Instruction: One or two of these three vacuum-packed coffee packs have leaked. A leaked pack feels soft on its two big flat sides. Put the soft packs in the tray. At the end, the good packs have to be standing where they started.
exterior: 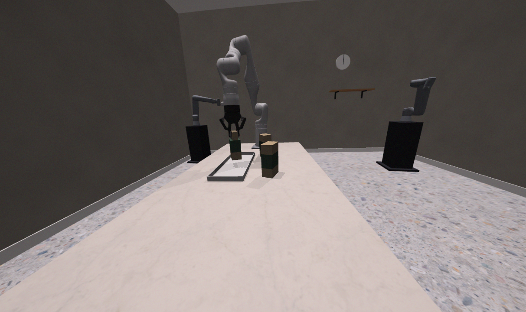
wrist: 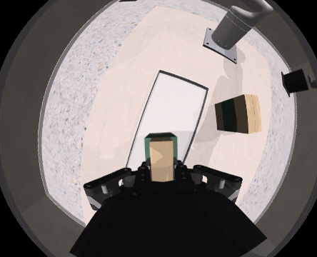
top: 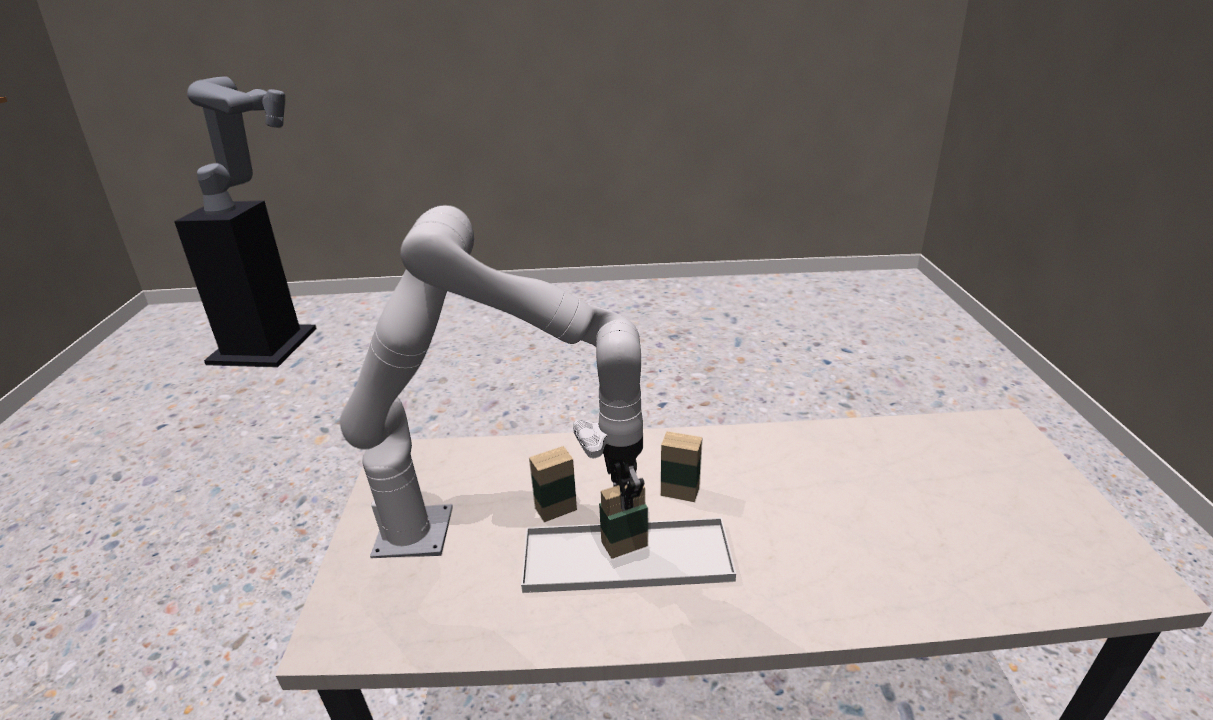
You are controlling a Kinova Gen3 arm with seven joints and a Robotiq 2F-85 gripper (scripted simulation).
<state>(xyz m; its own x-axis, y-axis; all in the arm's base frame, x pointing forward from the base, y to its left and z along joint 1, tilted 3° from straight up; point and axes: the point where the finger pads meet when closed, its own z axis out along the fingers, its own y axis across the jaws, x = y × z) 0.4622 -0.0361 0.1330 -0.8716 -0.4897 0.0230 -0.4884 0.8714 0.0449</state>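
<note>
Right now my hand is 16 cm above the grey-rimmed white tray.
</note>
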